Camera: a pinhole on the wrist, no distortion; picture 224 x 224 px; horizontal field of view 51.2 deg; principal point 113.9 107.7 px. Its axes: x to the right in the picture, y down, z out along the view. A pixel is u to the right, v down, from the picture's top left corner.
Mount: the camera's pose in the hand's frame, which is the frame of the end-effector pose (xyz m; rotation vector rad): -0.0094 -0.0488 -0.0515 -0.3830 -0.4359 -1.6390
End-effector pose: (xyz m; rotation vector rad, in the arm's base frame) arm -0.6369 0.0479 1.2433 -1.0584 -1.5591 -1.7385
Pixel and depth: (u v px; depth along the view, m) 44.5 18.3 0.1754
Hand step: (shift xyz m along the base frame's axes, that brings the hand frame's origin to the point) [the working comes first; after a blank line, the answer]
In the camera's frame: -0.0521 -0.0671 0.1754

0.1244 0.0499 -0.0123
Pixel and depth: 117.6 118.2 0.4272
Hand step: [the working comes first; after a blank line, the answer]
In the camera's frame: 0.0068 0.0192 0.4272

0.1838 0.2954 0.0902
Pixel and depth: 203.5 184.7 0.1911
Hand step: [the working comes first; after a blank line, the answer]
In the camera's frame: 0.0732 0.0629 0.1911

-0.0149 0.1595 0.0258
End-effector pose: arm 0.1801 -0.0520 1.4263 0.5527 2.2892 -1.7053
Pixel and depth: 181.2 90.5 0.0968
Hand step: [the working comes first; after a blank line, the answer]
In the camera's frame: 0.0279 -0.0071 0.0968

0.0058 -0.0532 0.0158
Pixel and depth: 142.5 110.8 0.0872
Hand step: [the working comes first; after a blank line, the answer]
In the camera's frame: 0.0107 0.0012 0.0872

0.0012 -0.0337 0.0084
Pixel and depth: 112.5 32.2 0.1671
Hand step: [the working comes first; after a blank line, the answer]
In the camera's frame: -0.0010 -0.0540 0.1671

0.0711 -0.0864 -0.0351
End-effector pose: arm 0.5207 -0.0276 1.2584 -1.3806 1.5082 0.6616
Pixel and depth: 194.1 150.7 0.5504
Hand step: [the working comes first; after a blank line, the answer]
In the camera's frame: 0.1888 0.1012 0.5504

0.1069 0.4394 -0.2809
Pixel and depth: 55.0 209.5 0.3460
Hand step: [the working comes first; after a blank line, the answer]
In the camera's frame: -0.0872 0.1507 0.3460

-0.1005 0.1623 -0.2561
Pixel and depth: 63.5 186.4 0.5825
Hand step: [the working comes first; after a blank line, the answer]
In the camera's frame: -0.1256 0.1961 0.5825

-0.1816 0.3378 -0.4047
